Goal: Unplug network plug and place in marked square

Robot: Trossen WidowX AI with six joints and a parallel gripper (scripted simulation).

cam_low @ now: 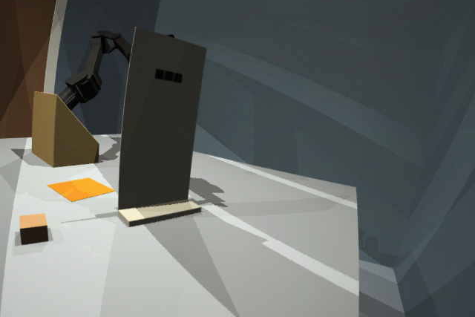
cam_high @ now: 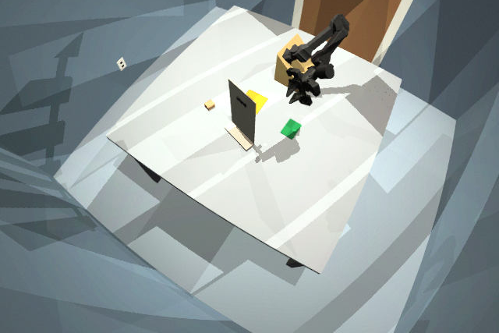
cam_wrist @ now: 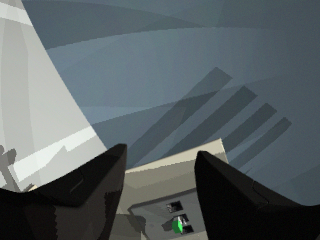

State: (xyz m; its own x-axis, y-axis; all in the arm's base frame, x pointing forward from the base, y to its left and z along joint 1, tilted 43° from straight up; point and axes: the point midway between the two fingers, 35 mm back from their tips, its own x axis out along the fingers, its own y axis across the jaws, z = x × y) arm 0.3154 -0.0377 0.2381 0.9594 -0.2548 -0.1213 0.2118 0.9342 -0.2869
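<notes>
Right now my gripper tip is 17 cm to the left of the network plug, 5 cm short of it and 4 cm above it. The rest, counted from my gripper tip: grey panel: 18 cm to the right, 15 cm below, 7 cm ahead; orange square: 32 cm below, 21 cm to the right, 14 cm behind.
</notes>
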